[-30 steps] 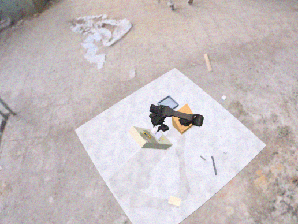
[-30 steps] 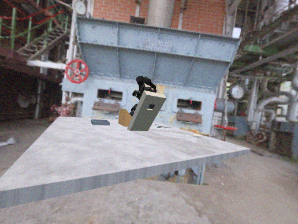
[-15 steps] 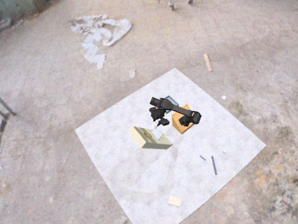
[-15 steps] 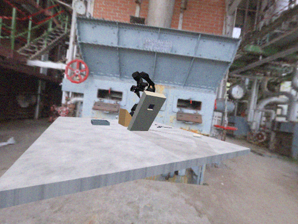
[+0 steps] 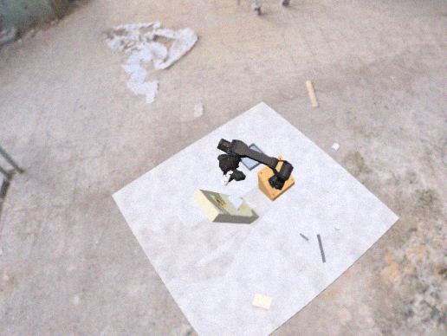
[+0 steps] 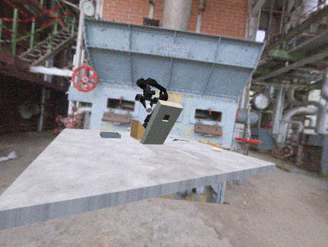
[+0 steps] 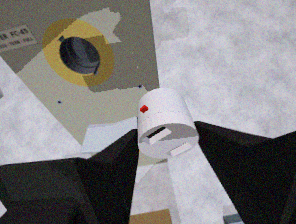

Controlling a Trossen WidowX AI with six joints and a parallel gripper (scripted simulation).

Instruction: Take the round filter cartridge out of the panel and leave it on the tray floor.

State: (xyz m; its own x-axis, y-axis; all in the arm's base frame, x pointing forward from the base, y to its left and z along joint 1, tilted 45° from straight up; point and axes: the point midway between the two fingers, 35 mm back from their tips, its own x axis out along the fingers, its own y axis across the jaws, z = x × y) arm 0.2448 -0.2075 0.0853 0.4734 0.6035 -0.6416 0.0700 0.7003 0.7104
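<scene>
The blue-grey tray lies 320 mm behind my gripper tip, 270 mm below it and 190 mm to the right of it. The rest, counted from my gripper tip: round filter cartridge: right at my gripper tip; tan tile: 570 mm to the left, 270 mm below, 240 mm ahead; beige service panel: 110 mm below, 80 mm to the left, 70 mm ahead.
</scene>
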